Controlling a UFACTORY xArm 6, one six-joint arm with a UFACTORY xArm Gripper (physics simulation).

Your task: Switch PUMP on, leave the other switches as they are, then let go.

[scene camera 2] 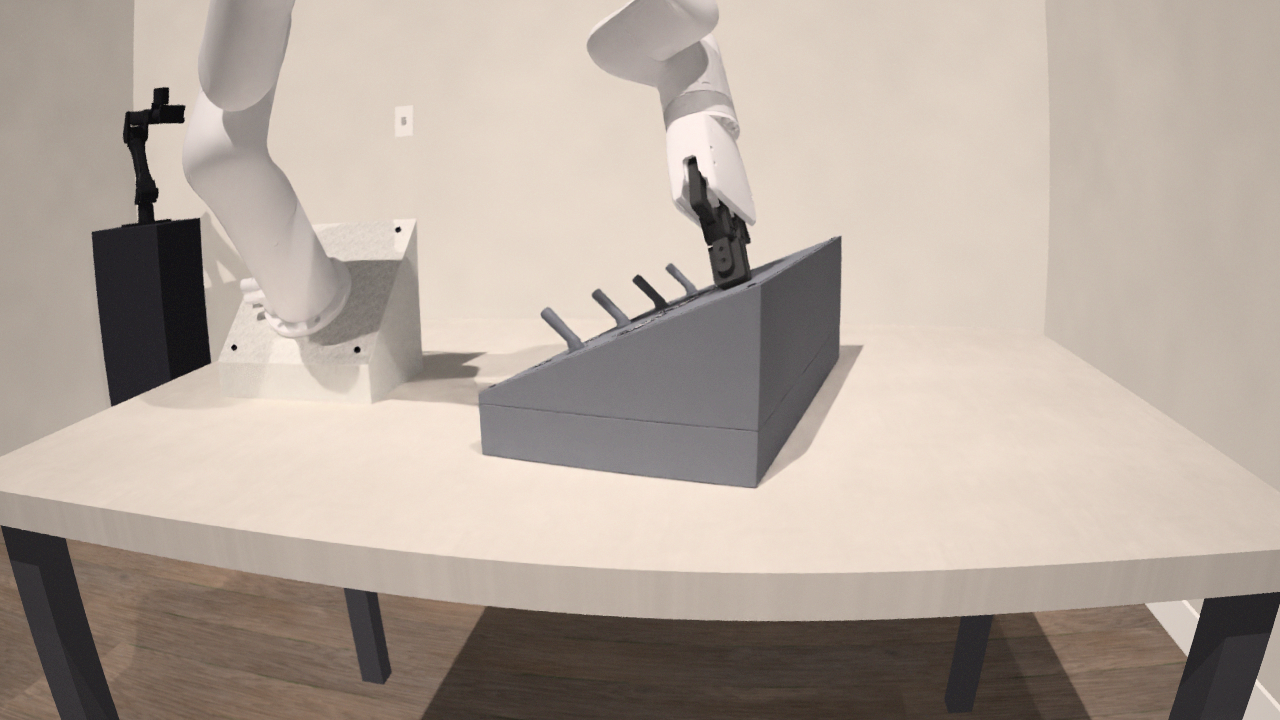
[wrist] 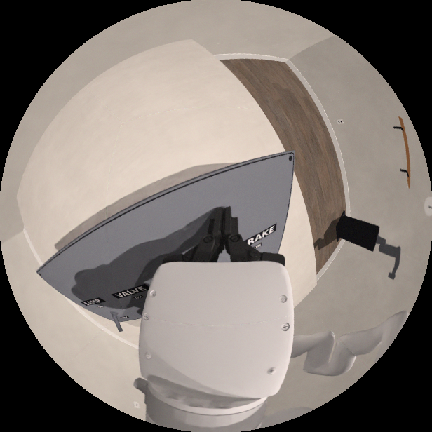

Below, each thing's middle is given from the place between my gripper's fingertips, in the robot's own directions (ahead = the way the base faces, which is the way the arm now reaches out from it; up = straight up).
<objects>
Now: hand 140 mm to the right of the grey switch panel (scene camera 2: 708, 387), 70 mm above it and 20 mm past it.
</objects>
